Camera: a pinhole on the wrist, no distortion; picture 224 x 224 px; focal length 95.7 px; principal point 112.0 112.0 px. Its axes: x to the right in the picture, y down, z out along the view. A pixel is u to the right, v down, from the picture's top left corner.
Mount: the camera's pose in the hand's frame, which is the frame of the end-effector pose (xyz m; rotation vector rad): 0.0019 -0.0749 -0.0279 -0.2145 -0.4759 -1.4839
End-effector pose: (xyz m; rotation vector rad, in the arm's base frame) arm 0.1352 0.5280 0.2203 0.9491 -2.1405 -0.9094
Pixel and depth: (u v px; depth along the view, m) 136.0 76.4 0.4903
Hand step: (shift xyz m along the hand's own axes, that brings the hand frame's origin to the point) -0.2608 0.0050 0.4340
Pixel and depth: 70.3 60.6 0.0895
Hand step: -0.0616 -0.0062 0.0277
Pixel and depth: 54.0 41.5 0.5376
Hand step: -0.4867 0.4106 0.2505
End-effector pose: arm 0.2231 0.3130 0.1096 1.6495 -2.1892 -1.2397
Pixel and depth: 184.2 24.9 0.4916
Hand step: -0.5179 -0.2418 0.5025
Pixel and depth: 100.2 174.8 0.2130
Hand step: 0.1021 0.0513 0.1712
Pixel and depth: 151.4 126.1 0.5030
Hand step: -0.0091 -0.0426 0.5200
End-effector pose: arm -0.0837 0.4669 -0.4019 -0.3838 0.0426 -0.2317
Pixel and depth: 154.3 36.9 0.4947
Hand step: -0.4627 -0.0979 0.4484
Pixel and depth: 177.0 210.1 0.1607
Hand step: 0.1380 -0.0907 0.1868
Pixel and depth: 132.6 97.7 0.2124
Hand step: -0.0655 -0.0293 0.1760
